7 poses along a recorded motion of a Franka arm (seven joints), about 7 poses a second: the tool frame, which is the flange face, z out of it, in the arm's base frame.
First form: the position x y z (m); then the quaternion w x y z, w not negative.
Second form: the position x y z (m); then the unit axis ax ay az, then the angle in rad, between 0 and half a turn. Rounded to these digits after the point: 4 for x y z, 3 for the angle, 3 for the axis.
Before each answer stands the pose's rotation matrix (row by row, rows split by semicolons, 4 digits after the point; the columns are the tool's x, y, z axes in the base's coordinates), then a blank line. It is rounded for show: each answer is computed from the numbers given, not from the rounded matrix.
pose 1, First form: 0.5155 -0.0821 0.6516 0.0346 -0.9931 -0.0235 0.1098
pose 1, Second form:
0.9748 0.0391 -0.2197; 0.0543 -0.9965 0.0636; -0.2164 -0.0739 -0.9735

0.5155 -0.0821 0.6516 -0.994 -0.024 0.110 3.072
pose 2, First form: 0.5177 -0.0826 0.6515 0.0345 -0.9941 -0.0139 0.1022
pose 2, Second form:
0.9787 0.0206 -0.2041; 0.0347 -0.9972 0.0657; -0.2022 -0.0714 -0.9767

0.5177 -0.0826 0.6515 -0.995 -0.014 0.102 3.073
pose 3, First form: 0.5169 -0.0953 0.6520 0.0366 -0.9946 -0.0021 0.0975
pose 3, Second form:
0.9810 -0.0030 -0.1941; 0.0113 -0.9973 0.0724; -0.1938 -0.0732 -0.9783

0.5169 -0.0953 0.6520 -0.995 -0.002 0.098 3.068
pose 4, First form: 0.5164 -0.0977 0.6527 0.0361 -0.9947 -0.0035 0.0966
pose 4, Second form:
0.9813 0.0000 -0.1924; 0.0139 -0.9974 0.0711; -0.1919 -0.0725 -0.9787

0.5164 -0.0977 0.6527 -0.995 -0.004 0.097 3.069
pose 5, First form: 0.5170 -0.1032 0.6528 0.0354 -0.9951 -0.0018 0.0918
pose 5, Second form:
0.9831 -0.0029 -0.1828; 0.0101 -0.9975 0.0701; -0.1826 -0.0708 -0.9806

0.5170 -0.1032 0.6528 -0.996 -0.002 0.092 3.071
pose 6, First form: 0.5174 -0.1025 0.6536 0.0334 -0.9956 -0.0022 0.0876
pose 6, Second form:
0.9846 -0.0015 -0.1746; 0.0102 -0.9978 0.0661; -0.1743 -0.0669 -0.9824

0.5174 -0.1025 0.6536 -0.996 -0.002 0.088 3.075
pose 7, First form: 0.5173 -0.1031 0.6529 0.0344 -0.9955 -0.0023 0.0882
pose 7, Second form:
0.9844 -0.0015 -0.1758; 0.0106 -0.9976 0.0681; -0.1755 -0.0689 -0.9821

0.5173 -0.1031 0.6529 -0.996 -0.002 0.088 3.073
